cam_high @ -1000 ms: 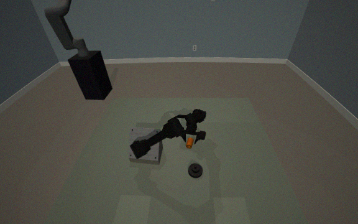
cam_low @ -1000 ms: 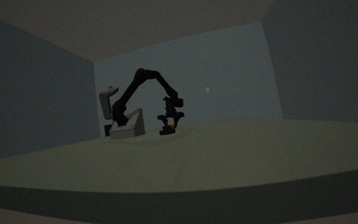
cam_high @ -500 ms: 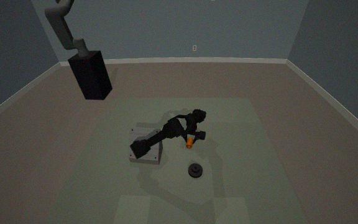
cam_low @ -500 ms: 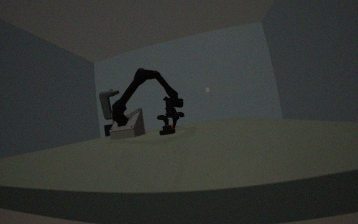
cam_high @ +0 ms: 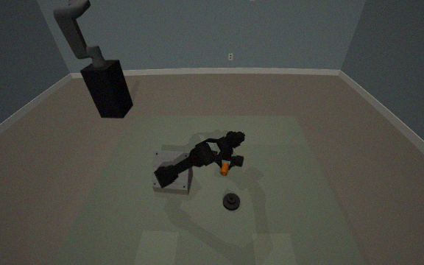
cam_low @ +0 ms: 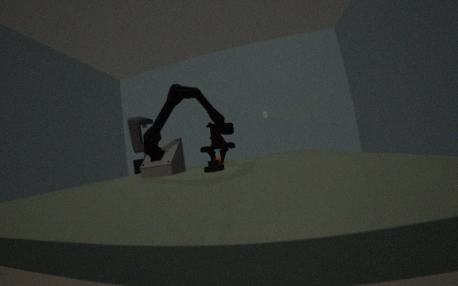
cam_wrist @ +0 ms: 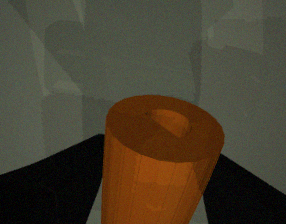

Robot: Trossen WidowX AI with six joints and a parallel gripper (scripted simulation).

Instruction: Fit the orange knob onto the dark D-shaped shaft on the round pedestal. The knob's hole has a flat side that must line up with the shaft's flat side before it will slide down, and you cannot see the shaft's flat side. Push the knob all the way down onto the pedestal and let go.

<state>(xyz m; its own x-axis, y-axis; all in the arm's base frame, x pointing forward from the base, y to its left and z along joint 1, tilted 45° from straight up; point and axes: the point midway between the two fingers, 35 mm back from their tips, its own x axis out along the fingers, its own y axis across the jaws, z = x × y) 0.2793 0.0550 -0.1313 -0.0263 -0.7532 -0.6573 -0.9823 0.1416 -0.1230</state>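
My gripper tip is 10 mm to the left of the orange knob and 10 mm below it. From my gripper tip the other things lie so: dark pedestal (200 mm to the right, 40 mm ahead, 20 mm above).
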